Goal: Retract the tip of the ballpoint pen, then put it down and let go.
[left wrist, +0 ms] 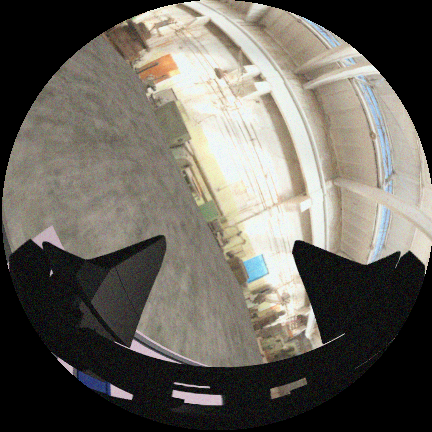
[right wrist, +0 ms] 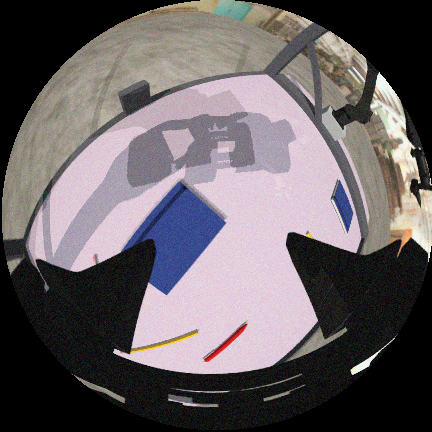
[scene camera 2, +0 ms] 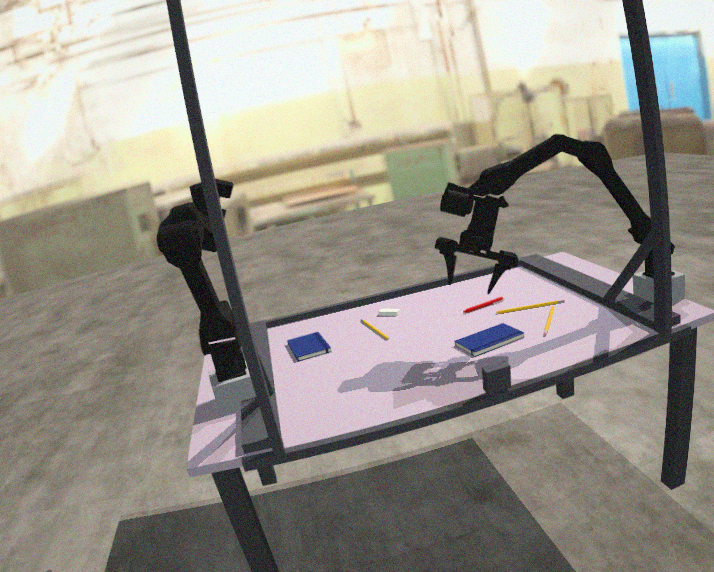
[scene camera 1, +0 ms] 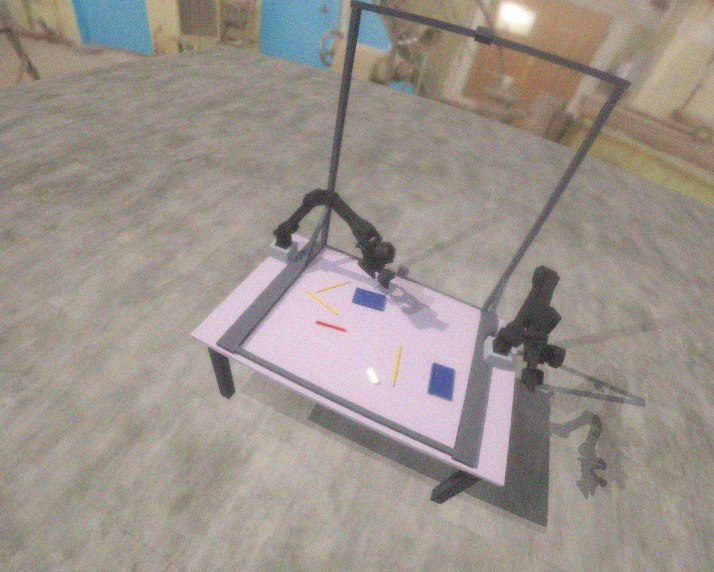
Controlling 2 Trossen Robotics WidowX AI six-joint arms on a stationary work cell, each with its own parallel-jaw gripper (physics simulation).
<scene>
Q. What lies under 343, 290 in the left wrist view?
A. The left gripper.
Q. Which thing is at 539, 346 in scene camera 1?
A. The left gripper.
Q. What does the right gripper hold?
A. Nothing.
</scene>
